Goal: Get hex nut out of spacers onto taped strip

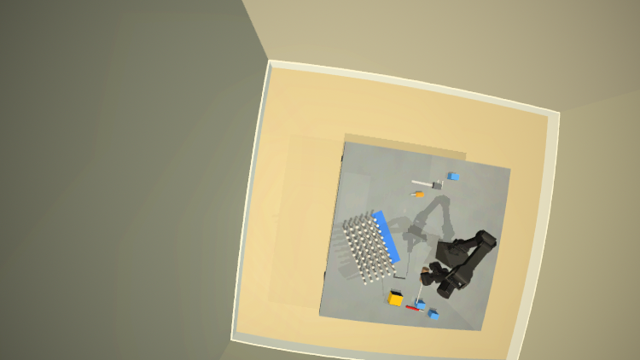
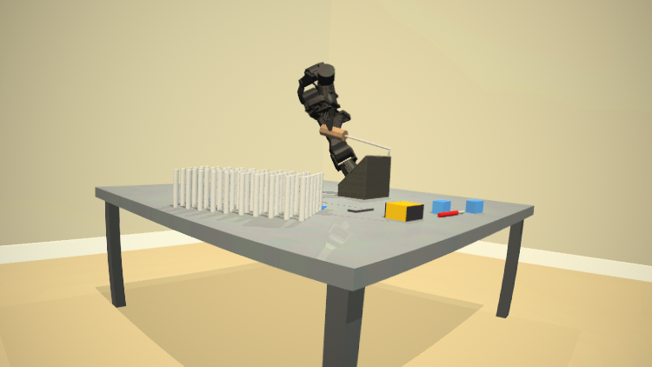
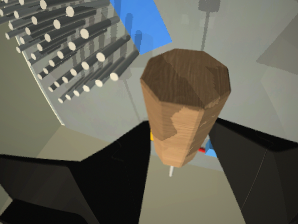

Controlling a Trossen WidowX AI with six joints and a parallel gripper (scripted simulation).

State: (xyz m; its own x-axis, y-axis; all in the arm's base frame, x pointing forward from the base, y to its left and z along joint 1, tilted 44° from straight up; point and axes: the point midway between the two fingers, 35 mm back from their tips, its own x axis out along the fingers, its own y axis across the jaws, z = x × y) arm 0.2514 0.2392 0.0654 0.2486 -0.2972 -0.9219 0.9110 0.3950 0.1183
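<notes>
My gripper tip is now 180 mm short of the blue taped strip, 120 mm to the left of it and 230 mm above it. Also, from my gripper tip: orange-handled tool (30 mm ahead, 470 mm to the right, 220 mm below); then dark flat bar (30 mm ahead, 150 mm to the left, 230 mm below); then red tool (200 mm behind, 370 mm to the left, 230 mm below).
</notes>
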